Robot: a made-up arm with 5 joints.
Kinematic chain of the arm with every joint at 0, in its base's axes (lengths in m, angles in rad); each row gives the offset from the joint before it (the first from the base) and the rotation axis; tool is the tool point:
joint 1: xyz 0 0 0.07 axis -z
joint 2: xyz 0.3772 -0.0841 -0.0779 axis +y
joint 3: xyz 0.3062 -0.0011 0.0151 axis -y
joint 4: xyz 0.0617 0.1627 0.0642 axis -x
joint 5: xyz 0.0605 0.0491 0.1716 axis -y
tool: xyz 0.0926 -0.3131 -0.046
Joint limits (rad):
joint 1: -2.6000..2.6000
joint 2: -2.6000..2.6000
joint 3: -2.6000..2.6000
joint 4: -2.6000..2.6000
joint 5: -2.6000..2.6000
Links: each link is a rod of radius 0.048 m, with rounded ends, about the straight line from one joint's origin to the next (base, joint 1, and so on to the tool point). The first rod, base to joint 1, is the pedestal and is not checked.
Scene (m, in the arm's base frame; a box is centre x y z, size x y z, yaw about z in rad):
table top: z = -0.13
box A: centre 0.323 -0.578 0.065 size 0.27 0.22 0.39 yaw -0
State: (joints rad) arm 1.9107 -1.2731 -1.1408 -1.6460 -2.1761
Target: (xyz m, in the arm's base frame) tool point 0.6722 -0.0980 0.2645
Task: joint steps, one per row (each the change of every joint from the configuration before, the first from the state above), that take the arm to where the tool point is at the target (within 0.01 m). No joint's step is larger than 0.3 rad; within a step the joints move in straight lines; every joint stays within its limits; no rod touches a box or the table.
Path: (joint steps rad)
1: -0.1485 -0.1688 0.2699 0.0585 0.0821
2: -0.1484 -0.1687 0.2698 0.0586 0.0821
3: -0.1485 -0.1688 0.2699 0.0585 0.0821
4: -0.1484 -0.1687 0.2698 0.0585 0.0821
5: -0.2178 0.1693 -0.0392 -0.2292 0.0673
6: -0.2178 0.1692 -0.0392 -0.2292 0.0673
7: -0.2178 0.1693 -0.0393 -0.2292 0.0673
8: -0.2178 0.1693 -0.0392 -0.2292 0.0673

